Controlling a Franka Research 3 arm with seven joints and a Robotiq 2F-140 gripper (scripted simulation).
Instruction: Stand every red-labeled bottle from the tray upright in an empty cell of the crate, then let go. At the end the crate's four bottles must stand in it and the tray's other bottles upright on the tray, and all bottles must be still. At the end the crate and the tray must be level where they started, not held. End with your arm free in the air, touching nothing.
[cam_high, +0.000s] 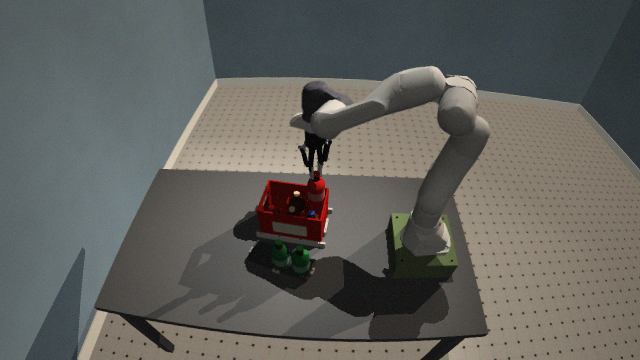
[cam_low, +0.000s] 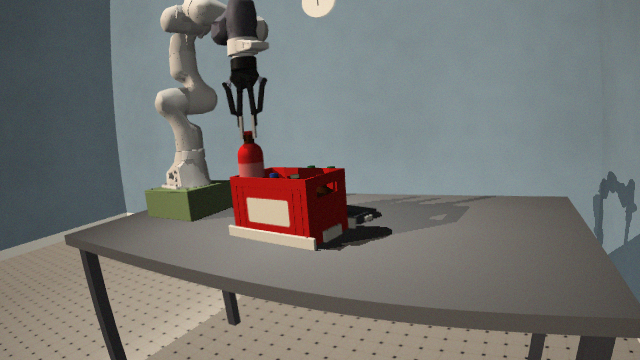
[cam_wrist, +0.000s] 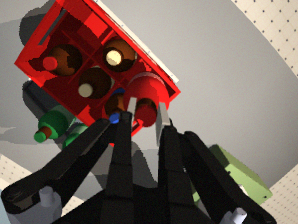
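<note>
Now: hand 90 mm above the red-labeled bottle. Round my hand: red crate: 230 mm below, 90 mm ahead, 40 mm to the left.
</note>
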